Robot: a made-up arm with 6 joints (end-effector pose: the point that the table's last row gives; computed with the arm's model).
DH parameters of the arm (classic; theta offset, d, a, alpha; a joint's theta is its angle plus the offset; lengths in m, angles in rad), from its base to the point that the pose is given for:
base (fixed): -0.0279 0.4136 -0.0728 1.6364
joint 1: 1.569 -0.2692 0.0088 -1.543
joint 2: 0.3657 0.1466 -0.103 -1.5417
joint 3: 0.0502 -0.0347 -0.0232 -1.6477
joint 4: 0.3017 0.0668 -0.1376 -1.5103
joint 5: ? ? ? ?
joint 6: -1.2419 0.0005 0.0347 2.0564
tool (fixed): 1.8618 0.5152 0 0
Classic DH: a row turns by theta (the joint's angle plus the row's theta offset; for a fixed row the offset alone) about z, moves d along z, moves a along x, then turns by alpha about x.
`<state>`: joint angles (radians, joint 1 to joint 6).
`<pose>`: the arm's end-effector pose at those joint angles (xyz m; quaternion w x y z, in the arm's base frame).
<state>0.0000 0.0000 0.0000 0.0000 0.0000 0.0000</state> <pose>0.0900 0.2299 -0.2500 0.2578 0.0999 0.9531 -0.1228</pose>
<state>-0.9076 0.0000 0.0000 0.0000 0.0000 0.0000</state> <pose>-0.5039 0.2375 -0.1131 0.1828 -0.0119 -0.9738 0.1351</pose>
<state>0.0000 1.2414 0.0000 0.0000 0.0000 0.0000</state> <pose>0.0899 -0.3959 0.2547 0.2678 -0.0686 0.7039 -0.6543</pose>
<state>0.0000 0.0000 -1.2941 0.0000 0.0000 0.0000</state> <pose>0.4135 0.4481 0.4233 0.7745 -0.0148 0.6321 0.0221</pose>
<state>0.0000 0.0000 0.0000 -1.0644 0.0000 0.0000</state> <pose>0.0667 -0.2926 0.0005 0.2455 -0.0644 0.7688 -0.5870</pose>
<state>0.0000 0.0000 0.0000 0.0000 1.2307 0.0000</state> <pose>0.3448 0.2299 0.2695 0.7607 0.1525 0.6295 -0.0427</pose>
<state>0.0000 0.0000 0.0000 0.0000 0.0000 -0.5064</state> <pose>0.0900 0.4562 -0.2846 0.2245 0.1613 0.9535 0.1198</pose>
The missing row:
joint 5: 0.0338 -0.2145 -0.02 -1.5708
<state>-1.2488 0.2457 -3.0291 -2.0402 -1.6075 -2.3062</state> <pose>0.5778 0.0870 0.7894 0.4536 0.4928 0.2294 0.7062</pose>
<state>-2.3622 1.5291 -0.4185 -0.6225 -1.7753 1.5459</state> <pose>0.1532 0.0692 -0.0125 0.0598 0.7792 0.5596 0.2758</pose>
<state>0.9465 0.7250 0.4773 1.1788 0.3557 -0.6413</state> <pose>0.5251 0.3749 0.5005 0.6789 0.2629 0.5339 0.4301</pose>
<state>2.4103 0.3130 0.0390 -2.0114 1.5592 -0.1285</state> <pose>-0.1720 0.0927 0.8478 0.3825 0.1434 -0.2457 -0.8791</pose>
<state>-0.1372 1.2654 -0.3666 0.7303 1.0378 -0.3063</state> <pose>0.3080 0.4269 0.2173 0.6657 -0.2023 0.7163 0.0533</pose>
